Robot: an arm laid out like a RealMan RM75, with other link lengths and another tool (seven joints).
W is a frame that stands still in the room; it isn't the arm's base.
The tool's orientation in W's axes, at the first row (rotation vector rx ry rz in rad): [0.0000, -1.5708, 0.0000]
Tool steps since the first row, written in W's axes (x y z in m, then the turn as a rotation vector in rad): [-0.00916, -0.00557, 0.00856, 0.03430, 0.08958, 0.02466]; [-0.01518, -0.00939, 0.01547, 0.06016, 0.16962, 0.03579]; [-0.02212, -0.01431, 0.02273, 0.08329, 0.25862, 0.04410]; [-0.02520, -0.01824, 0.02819, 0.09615, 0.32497, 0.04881]
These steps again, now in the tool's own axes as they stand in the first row. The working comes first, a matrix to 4 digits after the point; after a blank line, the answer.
The tool's axes in the first row as the columns of a matrix, in W's axes (used below as rounded here):
[0.0000, 0.0000, -1.0000]
[0.0000, 1.0000, 0.0000]
[1.0000, 0.0000, 0.0000]

[0.00856, -0.00557, 0.00916, 0.02466, 0.08958, -0.03430]; [0.01547, -0.00939, 0.01518, 0.03579, 0.16962, -0.06016]; [0.02273, -0.01431, 0.02212, 0.04410, 0.25862, -0.08329]; [0.02819, -0.01824, 0.02520, 0.04881, 0.32497, -0.09615]
